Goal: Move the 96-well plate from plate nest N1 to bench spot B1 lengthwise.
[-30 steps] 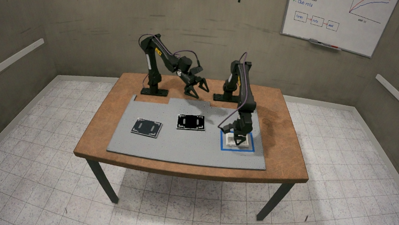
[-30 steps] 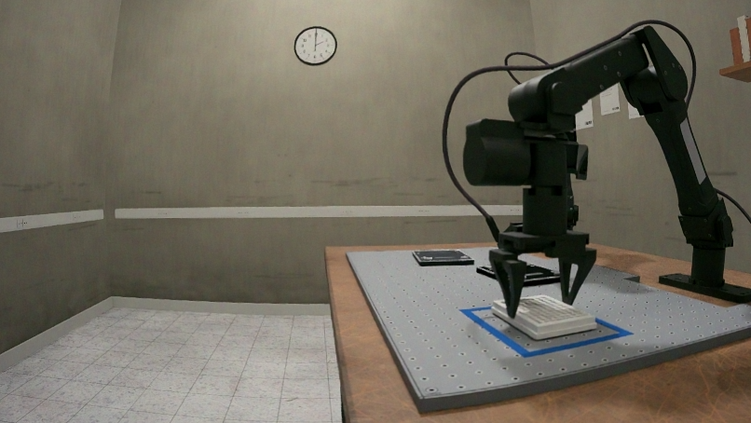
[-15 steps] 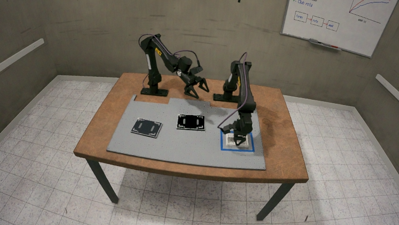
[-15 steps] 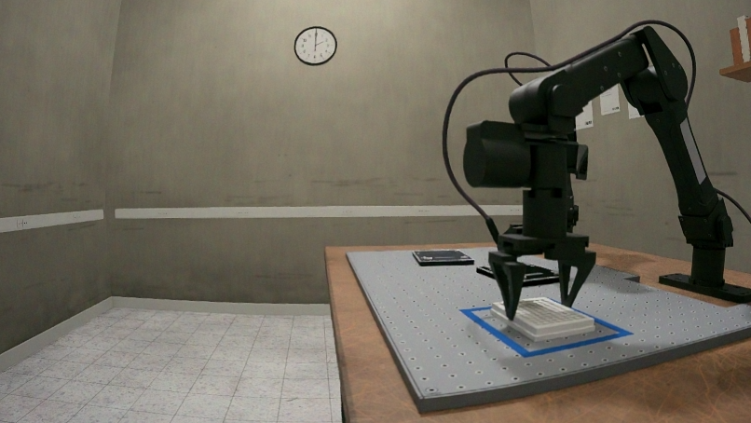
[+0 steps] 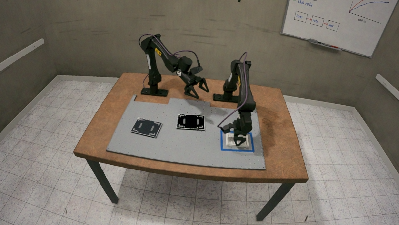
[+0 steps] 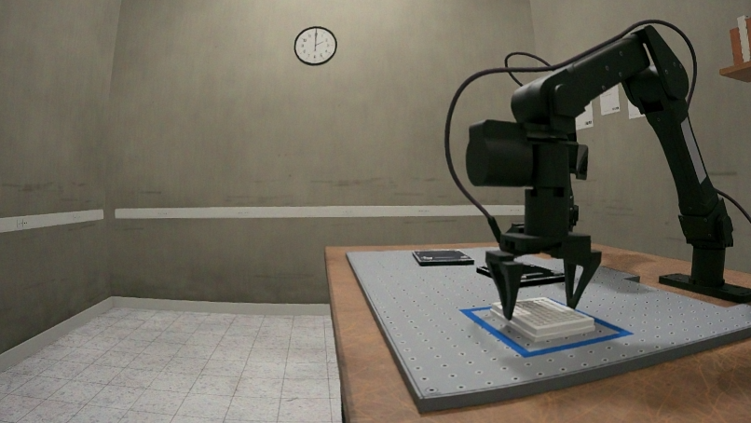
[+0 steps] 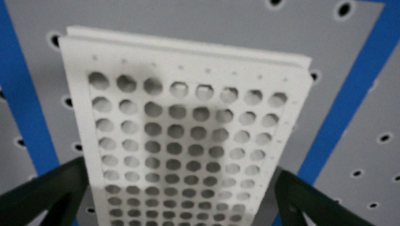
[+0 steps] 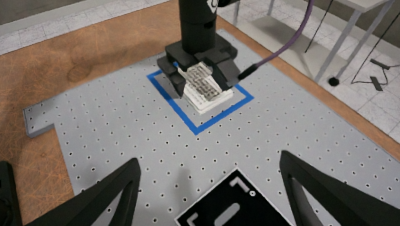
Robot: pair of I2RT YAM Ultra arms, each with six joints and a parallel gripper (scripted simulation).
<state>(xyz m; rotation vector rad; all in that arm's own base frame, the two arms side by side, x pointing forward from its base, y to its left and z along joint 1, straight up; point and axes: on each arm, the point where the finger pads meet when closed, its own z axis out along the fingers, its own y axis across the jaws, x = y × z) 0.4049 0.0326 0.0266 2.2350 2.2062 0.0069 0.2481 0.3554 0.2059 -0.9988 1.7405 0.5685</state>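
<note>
My left gripper is now 1 cm above the white 96-well plate.
</note>
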